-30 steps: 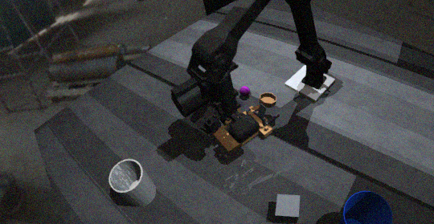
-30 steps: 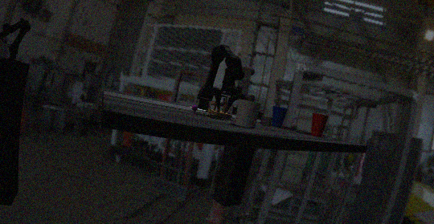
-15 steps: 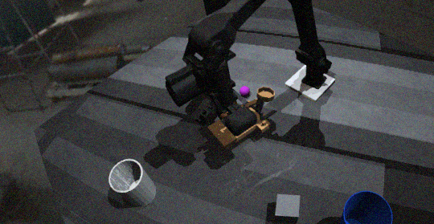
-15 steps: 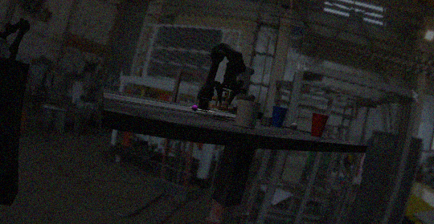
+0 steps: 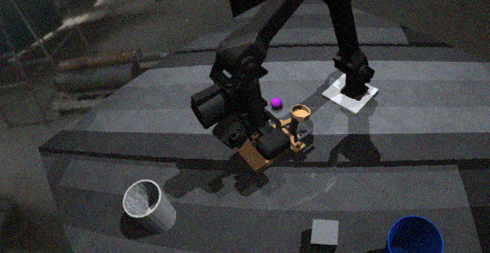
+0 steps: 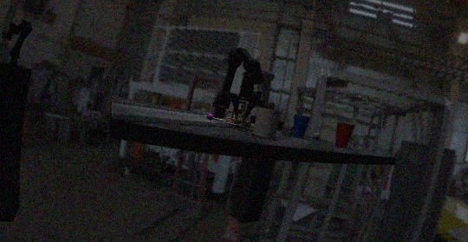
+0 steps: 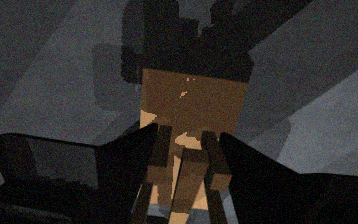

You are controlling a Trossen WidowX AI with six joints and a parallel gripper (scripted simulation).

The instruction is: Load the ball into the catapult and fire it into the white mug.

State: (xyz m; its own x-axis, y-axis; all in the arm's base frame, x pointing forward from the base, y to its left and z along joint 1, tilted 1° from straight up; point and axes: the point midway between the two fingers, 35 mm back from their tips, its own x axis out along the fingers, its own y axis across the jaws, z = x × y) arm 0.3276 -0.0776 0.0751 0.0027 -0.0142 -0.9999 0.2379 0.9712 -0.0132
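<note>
My gripper tip is 160 mm past the purple ball, 70 mm to the left of it and 30 mm above it. The rest, counted from my gripper tip: white mug (270 mm ahead, 80 mm to the right, 20 mm below); then wooden catapult (60 mm behind, 40 mm to the left, 20 mm above); then grey block (240 mm to the left, 80 mm ahead, 20 mm below).
</note>
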